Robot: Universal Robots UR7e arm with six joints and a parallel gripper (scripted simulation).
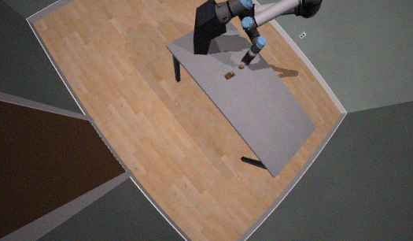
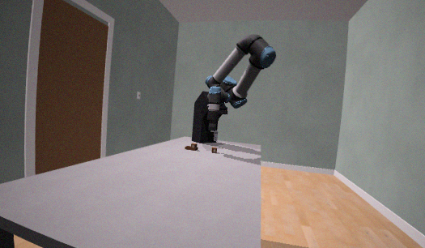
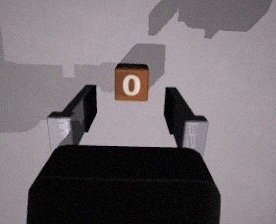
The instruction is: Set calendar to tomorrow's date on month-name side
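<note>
My gripper is now 80 mm above the brown wooden cube. Round my hand: calendar tray (160 mm to the right, 90 mm below, 10 mm ahead).
</note>
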